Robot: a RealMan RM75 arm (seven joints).
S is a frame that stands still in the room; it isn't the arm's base.
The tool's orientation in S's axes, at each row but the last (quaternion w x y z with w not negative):
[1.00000 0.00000 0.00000 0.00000]
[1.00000 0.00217 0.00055 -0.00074]
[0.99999 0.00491 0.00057 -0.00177]
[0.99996 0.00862 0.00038 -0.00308]
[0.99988 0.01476 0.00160 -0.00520]
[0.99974 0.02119 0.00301 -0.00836]
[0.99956 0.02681 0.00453 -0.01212]
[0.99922 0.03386 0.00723 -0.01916]
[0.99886 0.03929 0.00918 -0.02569]
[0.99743 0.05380 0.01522 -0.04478]
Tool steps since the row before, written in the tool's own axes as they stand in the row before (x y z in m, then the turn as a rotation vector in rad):
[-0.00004 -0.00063 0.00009 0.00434 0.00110 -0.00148]
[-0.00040 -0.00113 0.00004 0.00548 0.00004 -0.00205]
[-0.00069 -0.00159 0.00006 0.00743 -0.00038 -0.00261]
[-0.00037 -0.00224 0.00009 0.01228 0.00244 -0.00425]
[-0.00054 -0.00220 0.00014 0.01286 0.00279 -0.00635]
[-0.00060 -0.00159 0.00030 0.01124 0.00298 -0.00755]
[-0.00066 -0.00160 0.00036 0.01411 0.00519 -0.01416]
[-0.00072 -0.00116 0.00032 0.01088 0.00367 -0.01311]
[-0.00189 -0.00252 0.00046 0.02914 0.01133 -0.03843]
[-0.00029 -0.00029 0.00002 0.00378 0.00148 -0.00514]
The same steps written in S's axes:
[-0.00004 -0.00063 0.00009 0.00434 0.00110 -0.00148]
[-0.00040 -0.00113 0.00004 0.00548 0.00004 -0.00206]
[-0.00070 -0.00159 0.00005 0.00743 -0.00038 -0.00262]
[-0.00038 -0.00224 0.00005 0.01229 0.00244 -0.00422]
[-0.00056 -0.00220 0.00008 0.01287 0.00284 -0.00631]
[-0.00062 -0.00159 0.00024 0.01125 0.00311 -0.00749]
[-0.00070 -0.00160 0.00028 0.01411 0.00560 -0.01400]
[-0.00076 -0.00115 0.00025 0.01084 0.00414 -0.01300]
[-0.00201 -0.00245 0.00030 0.02906 0.01284 -0.03801]
[-0.00031 -0.00026 0.00000 0.00377 0.00169 -0.00508]

